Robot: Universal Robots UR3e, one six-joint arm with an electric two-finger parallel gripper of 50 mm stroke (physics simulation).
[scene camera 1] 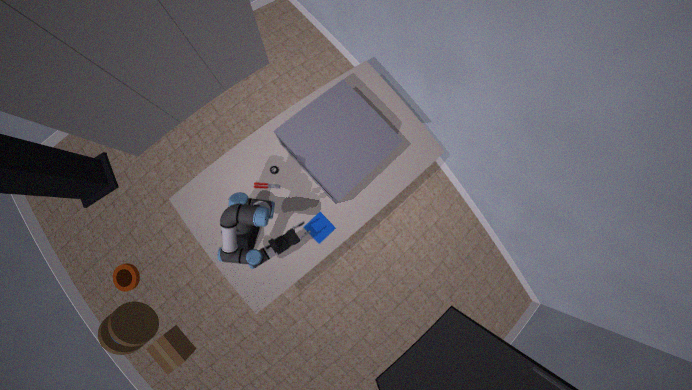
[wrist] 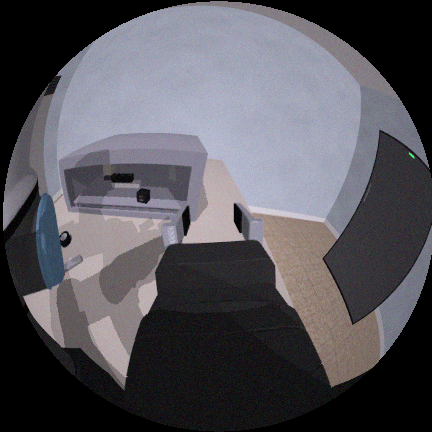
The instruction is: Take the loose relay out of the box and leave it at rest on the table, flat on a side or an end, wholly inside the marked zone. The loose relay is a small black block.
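Where they show: gripper, fingertip midpoint: (scene camera 1: 307, 226) (wrist: 211, 213); arm's base at its link origin: (scene camera 1: 240, 225).
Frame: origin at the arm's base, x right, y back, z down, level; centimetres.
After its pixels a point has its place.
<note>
The loose relay, a small black block (wrist: 143, 195) @(x -0.6, y -52.2, z 4.9 cm), sits on the floor of the grey box near its open front. The box (scene camera 1: 342, 142) @(x -10.3, y -70.1, z -9.9 cm) (wrist: 130, 142) @(x -8.7, y -57.0, z -10.0 cm) stands on the table, with its opening visible in the wrist view. The marked zone is a blue square (scene camera 1: 326, 231) @(x 27.6, y -38.9, z 10.2 cm) on the table, outside the box; it does not show in the wrist view. My gripper (scene camera 1: 306, 229) @(x 18.8, y -31.9, z -7.3 cm) (wrist: 211, 213) @(x 18.8, y -31.9, z -7.3 cm) is open and empty, with its fingertips over the zone's near edge in the scene view. In the wrist view the relay is ahead and to the left of the fingers.
Dark blocks (wrist: 122, 177) @(x -13.8, y -59.4, z 3.4 cm) are at the back inside the box. A black ring (scene camera 1: 271, 170) @(x -21.2, y -28.5, z 8.5 cm) (wrist: 69, 240) @(x -18.7, y -30.8, z 9.9 cm) and a red-handled tool (scene camera 1: 261, 185) @(x -15.8, y -18.5, z 9.3 cm) lie on the table between the arm and the box. A large dark panel (scene camera 1: 465, 355) (wrist: 380, 230) stands beyond the table.
</note>
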